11 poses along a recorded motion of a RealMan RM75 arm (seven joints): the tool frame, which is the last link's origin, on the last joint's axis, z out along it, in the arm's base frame.
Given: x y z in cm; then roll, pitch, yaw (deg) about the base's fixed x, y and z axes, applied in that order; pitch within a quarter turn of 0, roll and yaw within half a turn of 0.
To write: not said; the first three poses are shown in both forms.
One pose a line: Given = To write
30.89 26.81 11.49 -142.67 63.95 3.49 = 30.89 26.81 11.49 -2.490 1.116 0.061
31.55 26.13 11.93 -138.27 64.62 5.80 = 31.55 26.13 11.93 -2.413 1.128 0.101
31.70 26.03 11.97 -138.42 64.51 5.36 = 31.70 26.03 11.97 -2.416 1.126 0.094
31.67 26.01 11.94 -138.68 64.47 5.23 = 31.67 26.01 11.94 -2.420 1.125 0.091
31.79 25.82 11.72 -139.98 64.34 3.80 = 31.79 25.82 11.72 -2.443 1.123 0.066
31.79 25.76 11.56 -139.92 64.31 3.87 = 31.79 25.76 11.56 -2.442 1.122 0.068
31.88 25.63 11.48 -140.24 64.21 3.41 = 31.88 25.63 11.48 -2.448 1.121 0.060
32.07 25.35 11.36 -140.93 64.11 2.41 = 32.07 25.35 11.36 -2.460 1.119 0.042
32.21 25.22 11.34 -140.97 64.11 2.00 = 32.21 25.22 11.34 -2.460 1.119 0.035
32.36 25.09 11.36 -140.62 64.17 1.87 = 32.36 25.09 11.36 -2.454 1.120 0.033
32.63 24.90 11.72 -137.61 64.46 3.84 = 32.63 24.90 11.72 -2.402 1.125 0.067
